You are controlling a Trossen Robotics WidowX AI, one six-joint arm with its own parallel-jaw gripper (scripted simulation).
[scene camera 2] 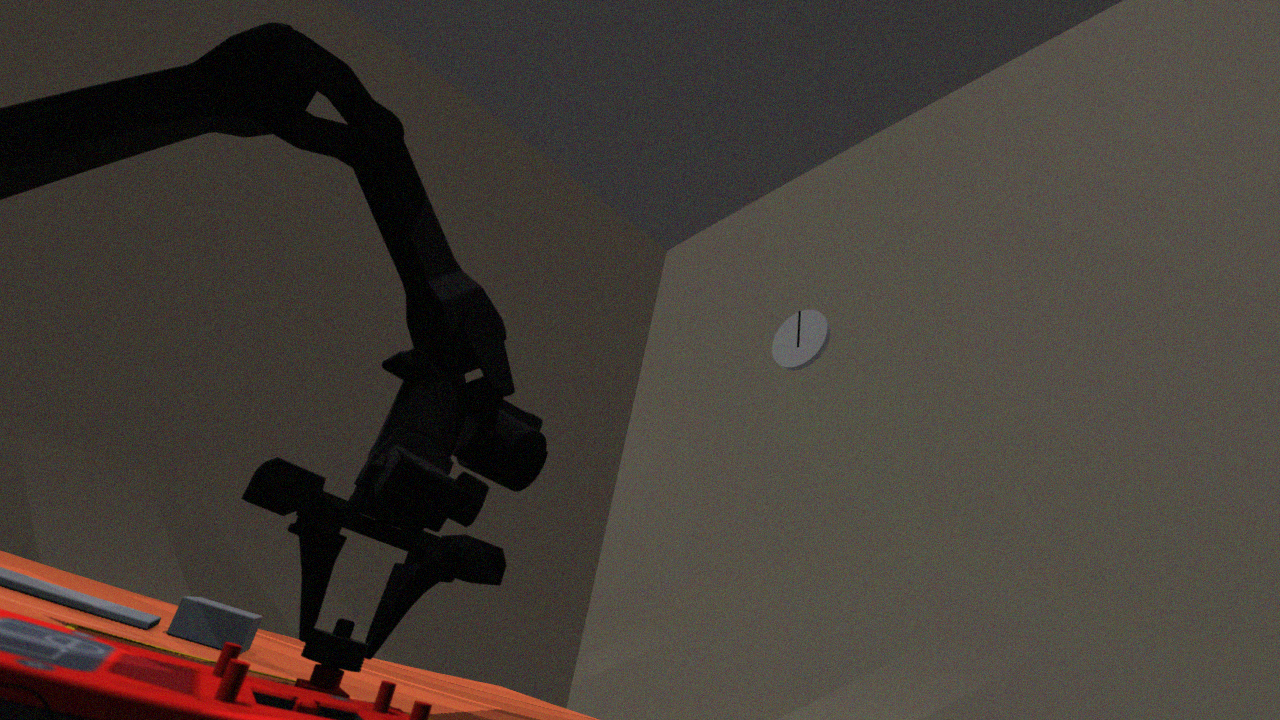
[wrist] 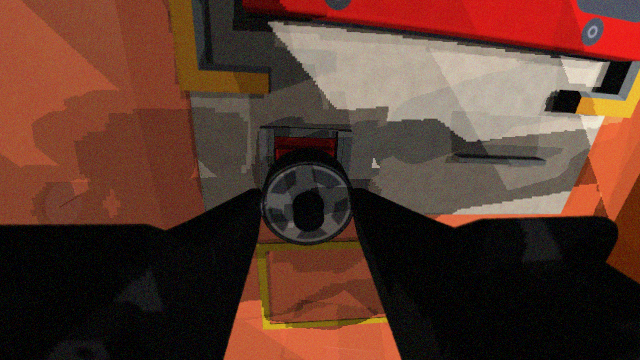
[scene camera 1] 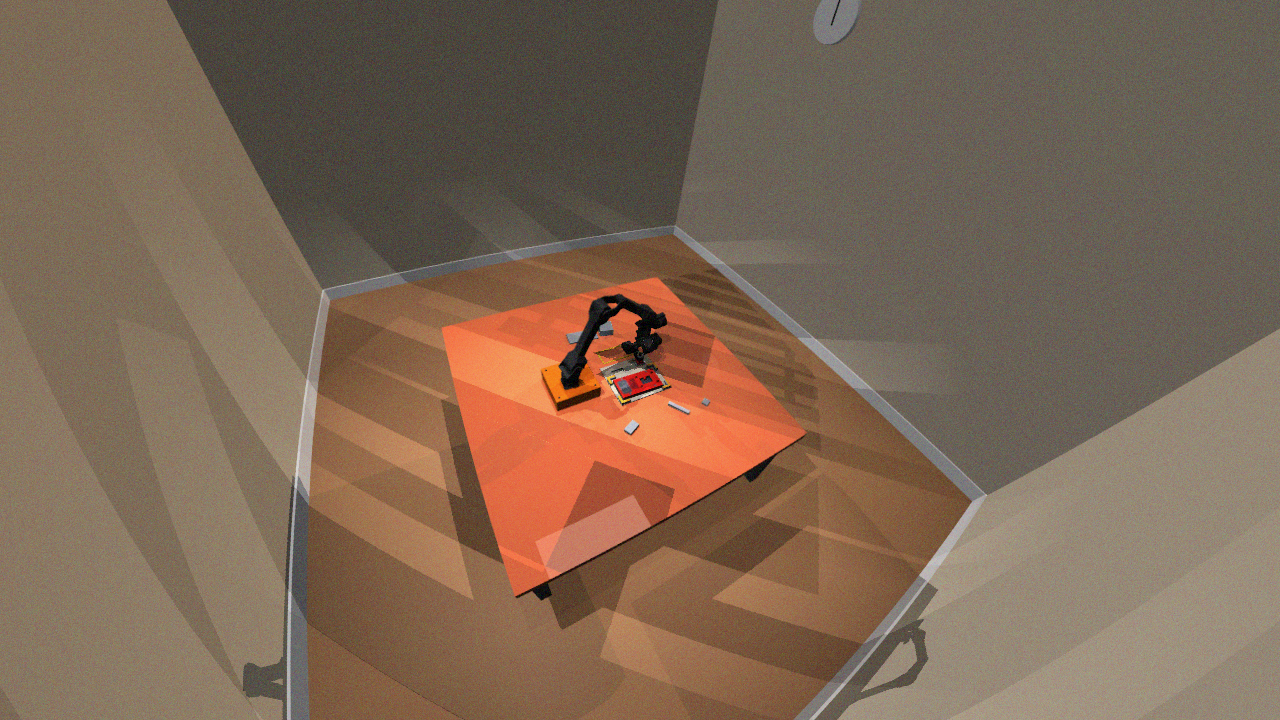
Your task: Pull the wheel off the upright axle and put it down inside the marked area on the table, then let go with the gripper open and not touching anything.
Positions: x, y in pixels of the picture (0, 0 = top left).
Scene:
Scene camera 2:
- my gripper: 335, 650
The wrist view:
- my gripper: 307, 198
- red board: 601, 38
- grey plate: 443, 127
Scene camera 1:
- red board: 630, 386
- grey plate: 628, 367

